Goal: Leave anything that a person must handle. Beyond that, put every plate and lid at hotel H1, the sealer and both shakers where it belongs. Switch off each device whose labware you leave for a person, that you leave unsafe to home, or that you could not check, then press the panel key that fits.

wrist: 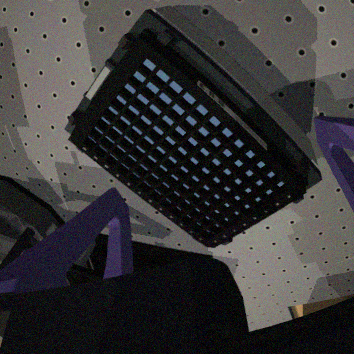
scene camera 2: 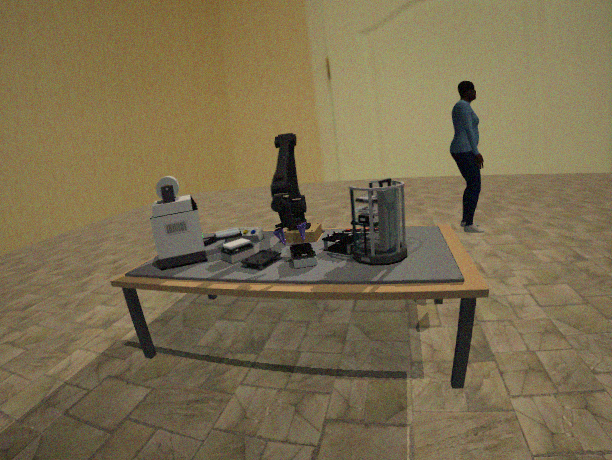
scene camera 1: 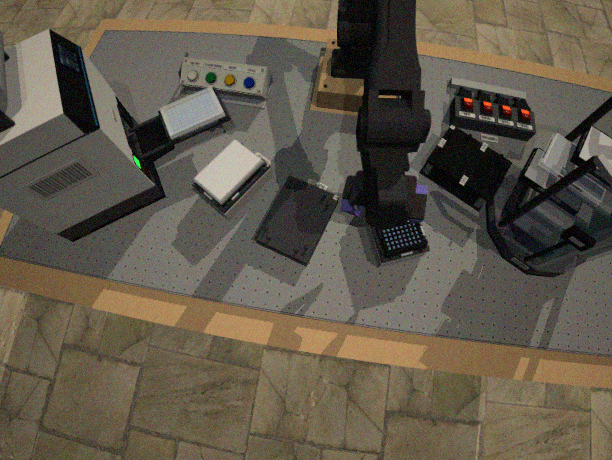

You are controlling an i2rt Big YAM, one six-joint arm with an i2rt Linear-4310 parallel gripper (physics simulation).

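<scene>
A black plate with blue wells sits on a low shaker. My gripper is open and empty above and behind this plate; in the wrist view its purple fingers stand on either side. A white-topped plate or lid sits on another low device. The sealer stands at the left with a dark tray out; a pale plate lies at the tray's end. The round hotel at the right holds clear labware.
A key panel has white, green, yellow and blue keys. A box with red switches stands at the back right. A dark flat pad and a black labelled nest flank the plate. A person stands beyond the table.
</scene>
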